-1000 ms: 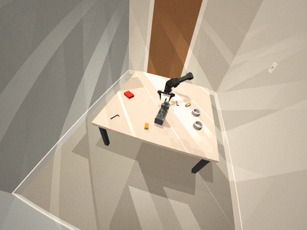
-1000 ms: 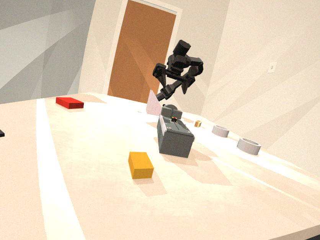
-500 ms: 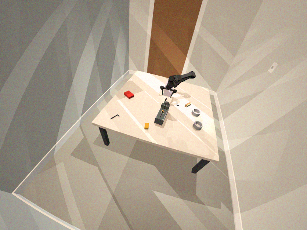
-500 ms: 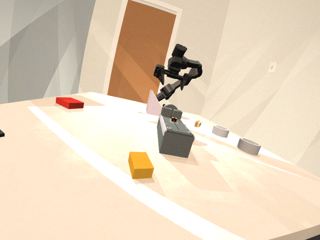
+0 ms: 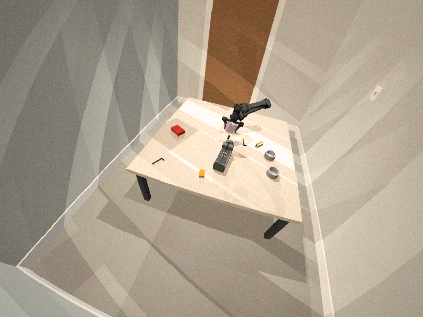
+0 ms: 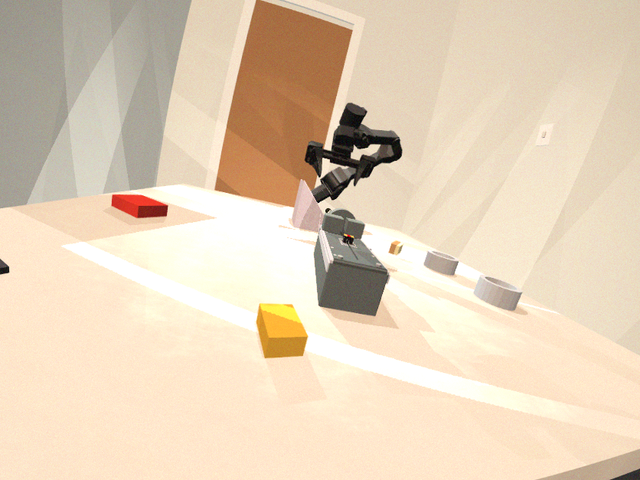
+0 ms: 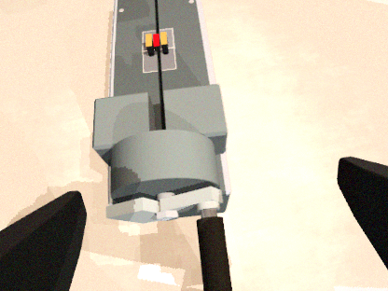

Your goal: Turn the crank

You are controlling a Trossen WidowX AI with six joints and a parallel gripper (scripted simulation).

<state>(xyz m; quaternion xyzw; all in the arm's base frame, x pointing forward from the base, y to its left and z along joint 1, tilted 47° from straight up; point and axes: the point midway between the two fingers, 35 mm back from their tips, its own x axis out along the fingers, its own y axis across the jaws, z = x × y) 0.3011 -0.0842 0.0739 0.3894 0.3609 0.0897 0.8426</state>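
Now: gripper tip 2 cm past the dark brown crank handle and 8 cm above it. The rest, counted from my gripper tip: red pointer (16 cm ahead, 11 cm below); then yellow block (36 cm ahead, 12 cm to the right, 18 cm below); then tan block (15 cm behind, 31 cm to the left, 17 cm below).
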